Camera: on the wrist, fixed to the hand. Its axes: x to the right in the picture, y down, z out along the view.
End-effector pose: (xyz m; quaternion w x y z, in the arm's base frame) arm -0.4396 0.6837 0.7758 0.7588 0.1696 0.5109 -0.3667
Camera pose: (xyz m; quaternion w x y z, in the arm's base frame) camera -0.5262 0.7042 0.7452 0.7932 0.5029 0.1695 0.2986
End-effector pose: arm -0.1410 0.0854 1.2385 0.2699 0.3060 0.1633 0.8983
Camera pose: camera -0.1769 0.1125 1.1558 0.4936 -0.3711 0.1018 -0.7799
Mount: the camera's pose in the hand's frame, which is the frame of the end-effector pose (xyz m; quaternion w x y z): 0.0016 -0.0458 -0.0822 0.6643 0.0324 -0.0416 0.7456
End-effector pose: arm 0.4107 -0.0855 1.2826 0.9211 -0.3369 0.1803 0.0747
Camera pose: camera 0.4009 -0.1736 1.2510 0.5746 -0.0564 0.3351 0.7446
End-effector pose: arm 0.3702 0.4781 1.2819 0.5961 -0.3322 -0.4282 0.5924
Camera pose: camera 0.4637 0.4853 1.2895 0.0528 0.4960 0.0424 -0.8657
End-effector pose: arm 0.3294 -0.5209 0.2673 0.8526 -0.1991 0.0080 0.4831
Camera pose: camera 0.3828 -0.5689 0.2065 0.2130 -0.0786 0.1339 0.9646
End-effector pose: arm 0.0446 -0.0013 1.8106 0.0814 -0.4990 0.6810 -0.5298
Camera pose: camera 0.0184 0.0528 1.8830 0.4936 0.1569 0.8039 -0.2926
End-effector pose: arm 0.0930 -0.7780 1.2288 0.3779 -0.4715 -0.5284 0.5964
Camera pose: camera 0.1694 -0.7468 1.2740 0.2003 0.6701 -0.0041 -0.7147
